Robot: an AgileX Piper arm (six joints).
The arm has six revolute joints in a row. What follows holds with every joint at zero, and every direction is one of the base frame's.
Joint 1 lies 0.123 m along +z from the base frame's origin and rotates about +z.
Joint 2 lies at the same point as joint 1 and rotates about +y.
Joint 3 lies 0.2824 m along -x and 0.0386 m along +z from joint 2 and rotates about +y.
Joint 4 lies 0.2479 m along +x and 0.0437 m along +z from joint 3 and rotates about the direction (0.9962, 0, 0.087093).
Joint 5 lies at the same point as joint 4 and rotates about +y.
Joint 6 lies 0.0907 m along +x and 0.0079 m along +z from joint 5 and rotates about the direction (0.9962, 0, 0.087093).
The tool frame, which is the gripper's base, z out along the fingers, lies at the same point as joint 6; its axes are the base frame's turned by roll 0, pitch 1.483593 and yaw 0 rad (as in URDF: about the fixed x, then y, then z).
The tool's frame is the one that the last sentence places.
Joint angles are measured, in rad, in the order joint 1, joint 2, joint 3, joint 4, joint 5, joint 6. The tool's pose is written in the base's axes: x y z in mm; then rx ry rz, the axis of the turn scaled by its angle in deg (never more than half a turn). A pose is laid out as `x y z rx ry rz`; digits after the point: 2 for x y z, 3 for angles.
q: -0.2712, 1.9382, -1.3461, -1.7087, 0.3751, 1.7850
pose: 418.82 -150.77 233.64 32.718 111.304 -28.922
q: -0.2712, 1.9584, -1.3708, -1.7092, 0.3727, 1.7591
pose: 424.37 -152.10 232.14 31.202 111.639 -29.710
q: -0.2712, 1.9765, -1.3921, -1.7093, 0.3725, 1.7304
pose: 429.09 -153.40 230.51 29.625 112.046 -30.723
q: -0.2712, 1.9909, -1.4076, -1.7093, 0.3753, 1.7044
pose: 432.48 -154.58 228.78 28.294 112.451 -31.821
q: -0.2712, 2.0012, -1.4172, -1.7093, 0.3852, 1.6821
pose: 434.33 -155.96 227.26 27.394 112.754 -33.206
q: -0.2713, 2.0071, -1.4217, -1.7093, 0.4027, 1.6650
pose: 434.68 -157.62 226.40 27.035 112.861 -34.853
